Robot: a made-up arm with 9 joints.
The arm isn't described. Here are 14 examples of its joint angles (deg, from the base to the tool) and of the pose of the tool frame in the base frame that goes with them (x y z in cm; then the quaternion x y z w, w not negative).
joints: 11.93 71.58 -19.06 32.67 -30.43 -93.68 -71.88 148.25 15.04
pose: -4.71 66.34 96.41 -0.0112 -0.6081 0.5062 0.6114
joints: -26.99 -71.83 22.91 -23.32 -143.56 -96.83 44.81 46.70 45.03
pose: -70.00 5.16 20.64 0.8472 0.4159 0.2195 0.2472
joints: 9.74 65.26 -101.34 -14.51 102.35 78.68 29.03 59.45 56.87
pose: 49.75 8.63 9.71 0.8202 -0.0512 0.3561 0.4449
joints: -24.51 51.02 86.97 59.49 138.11 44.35 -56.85 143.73 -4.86
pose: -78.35 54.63 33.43 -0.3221 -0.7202 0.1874 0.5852
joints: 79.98 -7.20 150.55 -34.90 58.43 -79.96 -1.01 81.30 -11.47
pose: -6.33 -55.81 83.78 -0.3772 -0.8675 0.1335 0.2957
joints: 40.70 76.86 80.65 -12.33 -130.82 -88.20 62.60 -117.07 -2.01
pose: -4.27 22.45 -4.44 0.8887 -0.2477 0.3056 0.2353
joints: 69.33 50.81 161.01 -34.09 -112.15 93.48 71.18 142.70 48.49
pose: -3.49 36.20 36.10 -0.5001 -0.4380 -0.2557 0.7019
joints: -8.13 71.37 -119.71 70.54 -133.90 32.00 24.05 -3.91 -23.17
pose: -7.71 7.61 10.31 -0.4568 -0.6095 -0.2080 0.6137
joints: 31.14 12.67 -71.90 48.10 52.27 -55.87 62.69 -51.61 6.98
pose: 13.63 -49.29 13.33 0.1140 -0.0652 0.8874 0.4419
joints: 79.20 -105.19 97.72 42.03 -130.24 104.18 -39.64 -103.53 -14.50
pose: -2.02 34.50 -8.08 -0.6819 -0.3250 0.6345 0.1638
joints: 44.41 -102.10 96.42 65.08 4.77 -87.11 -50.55 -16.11 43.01
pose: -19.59 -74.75 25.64 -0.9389 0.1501 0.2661 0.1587
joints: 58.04 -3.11 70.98 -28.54 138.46 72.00 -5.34 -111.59 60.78
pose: 38.31 31.85 12.36 0.5187 0.2796 -0.7271 0.3522
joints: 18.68 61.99 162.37 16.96 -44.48 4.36 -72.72 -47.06 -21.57
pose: 41.61 -17.79 16.48 0.2928 -0.2443 -0.6352 0.6716
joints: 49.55 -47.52 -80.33 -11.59 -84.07 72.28 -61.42 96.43 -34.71
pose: -29.37 32.00 6.68 0.6339 0.5904 0.4995 0.0103
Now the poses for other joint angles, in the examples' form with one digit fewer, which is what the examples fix.
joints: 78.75 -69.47 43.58 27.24 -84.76 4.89 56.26 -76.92 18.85
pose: -5.5 -10.1 23.4 -0.021 -0.738 0.642 0.207
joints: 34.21 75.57 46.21 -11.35 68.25 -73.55 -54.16 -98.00 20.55
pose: 19.9 105.4 74.4 -0.247 -0.803 -0.515 0.172
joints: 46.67 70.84 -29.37 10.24 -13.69 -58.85 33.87 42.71 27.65
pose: 54.1 45.9 54.9 -0.664 -0.342 0.665 0.019
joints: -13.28 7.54 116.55 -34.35 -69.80 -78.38 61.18 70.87 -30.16
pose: 18.8 21.8 -5.6 -0.200 -0.461 0.469 0.726
